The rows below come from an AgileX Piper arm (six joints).
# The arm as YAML. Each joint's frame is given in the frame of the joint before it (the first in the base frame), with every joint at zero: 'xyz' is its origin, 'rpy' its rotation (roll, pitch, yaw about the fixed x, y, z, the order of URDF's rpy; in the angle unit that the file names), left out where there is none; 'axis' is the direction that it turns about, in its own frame. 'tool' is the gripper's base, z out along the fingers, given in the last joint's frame.
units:
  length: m
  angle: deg
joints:
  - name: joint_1
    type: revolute
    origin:
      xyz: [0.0, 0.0, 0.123]
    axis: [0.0, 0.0, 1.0]
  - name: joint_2
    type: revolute
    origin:
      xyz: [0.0, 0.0, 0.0]
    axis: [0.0, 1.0, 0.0]
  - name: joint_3
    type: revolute
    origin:
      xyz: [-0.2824, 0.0, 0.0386]
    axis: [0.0, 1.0, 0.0]
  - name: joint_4
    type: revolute
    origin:
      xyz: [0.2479, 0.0, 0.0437]
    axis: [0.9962, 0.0, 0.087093]
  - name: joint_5
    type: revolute
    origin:
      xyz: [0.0, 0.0, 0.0]
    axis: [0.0, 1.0, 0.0]
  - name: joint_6
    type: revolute
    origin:
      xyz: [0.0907, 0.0, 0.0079]
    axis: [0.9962, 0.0, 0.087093]
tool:
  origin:
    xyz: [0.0, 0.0, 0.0]
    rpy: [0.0, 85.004, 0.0]
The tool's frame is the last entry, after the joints.
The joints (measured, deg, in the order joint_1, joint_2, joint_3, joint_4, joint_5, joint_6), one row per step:
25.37, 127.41, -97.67, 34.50, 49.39, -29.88
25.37, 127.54, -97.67, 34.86, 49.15, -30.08
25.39, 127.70, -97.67, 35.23, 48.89, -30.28
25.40, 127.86, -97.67, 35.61, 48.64, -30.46
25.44, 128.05, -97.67, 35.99, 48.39, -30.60
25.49, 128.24, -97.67, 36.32, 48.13, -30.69
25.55, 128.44, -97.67, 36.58, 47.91, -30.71
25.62, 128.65, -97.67, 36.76, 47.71, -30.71
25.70, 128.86, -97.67, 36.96, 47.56, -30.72
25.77, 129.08, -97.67, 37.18, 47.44, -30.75
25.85, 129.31, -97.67, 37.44, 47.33, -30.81
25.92, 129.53, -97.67, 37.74, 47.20, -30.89
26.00, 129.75, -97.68, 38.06, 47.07, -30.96
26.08, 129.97, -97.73, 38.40, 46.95, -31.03
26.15, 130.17, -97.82, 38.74, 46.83, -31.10
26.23, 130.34, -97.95, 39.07, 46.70, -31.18
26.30, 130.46, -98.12, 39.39, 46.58, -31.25
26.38, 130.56, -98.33, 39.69, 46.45, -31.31
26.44, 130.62, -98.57, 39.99, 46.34, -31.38
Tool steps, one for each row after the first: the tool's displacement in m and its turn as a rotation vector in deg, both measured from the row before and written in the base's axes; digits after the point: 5 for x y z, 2 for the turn. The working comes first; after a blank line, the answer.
Tool pose at each row, in the base's axes (x y z in m, rotation vector in deg; the steps are taken from these numbers as rounded here):
0.40708, 0.23637, 0.16229, -49.08, 150.89, 40.39
0.40748, 0.23680, 0.16152, -48.87, 150.72, 40.65
0.40784, 0.23738, 0.16050, -48.66, 150.57, 40.91
0.40822, 0.23790, 0.15949, -48.41, 150.45, 41.18
0.40850, 0.23863, 0.15824, -48.15, 150.37, 41.47
0.40876, 0.23938, 0.15695, -47.88, 150.32, 41.71
0.40892, 0.24012, 0.15552, -47.61, 150.34, 41.91
0.40902, 0.24086, 0.15395, -47.42, 150.40, 42.03
0.40899, 0.24168, 0.15238, -47.26, 150.49, 42.20
0.40896, 0.24245, 0.15074, -47.12, 150.60, 42.39
0.40886, 0.24332, 0.14903, -46.99, 150.71, 42.63
0.40882, 0.24416, 0.14743, -46.83, 150.78, 42.90
0.40875, 0.24510, 0.14588, -46.65, 150.84, 43.19
0.40877, 0.24610, 0.14454, -46.45, 150.87, 43.51
0.40893, 0.24708, 0.14354, -46.25, 150.84, 43.83
0.40916, 0.24817, 0.14296, -46.07, 150.72, 44.12
0.40950, 0.24921, 0.14298, -45.88, 150.53, 44.42
0.40992, 0.25036, 0.14335, -45.71, 150.26, 44.69
0.41045, 0.25140, 0.14418, -45.55, 149.94, 44.96

0.00040, 0.00043, -0.00077, 0.26, -0.06, -0.11
0.00036, 0.00058, -0.00102, 0.25, -0.04, -0.11
0.00038, 0.00052, -0.00101, 0.25, -0.01, -0.13
0.00028, 0.00073, -0.00125, 0.24, 0.03, -0.14
0.00026, 0.00075, -0.00129, 0.21, 0.04, -0.15
0.00016, 0.00074, -0.00143, 0.15, 0.08, -0.16
0.00010, 0.00074, -0.00157, 0.08, 0.09, -0.11
-0.00003, 0.00082, -0.00157, 0.09, 0.14, -0.08
-0.00003, 0.00077, -0.00164, 0.09, 0.16, -0.07
-0.00010, 0.00087, -0.00171, 0.11, 0.19, -0.05
-0.00004, 0.00084, -0.00160, 0.15, 0.16, -0.07
-0.00007, 0.00094, -0.00155, 0.17, 0.16, -0.08
0.00002, 0.00100, -0.00134, 0.20, 0.15, -0.09
0.00016, 0.00098, -0.00100, 0.23, 0.10, -0.09
0.00023, 0.00109, -0.00058, 0.24, 0.01, -0.08
0.00034, 0.00104, 0.00002, 0.28, -0.05, -0.09
0.00042, 0.00115, 0.00037, 0.29, -0.13, -0.08
0.00053, 0.00104, 0.00083, 0.31, -0.17, -0.08

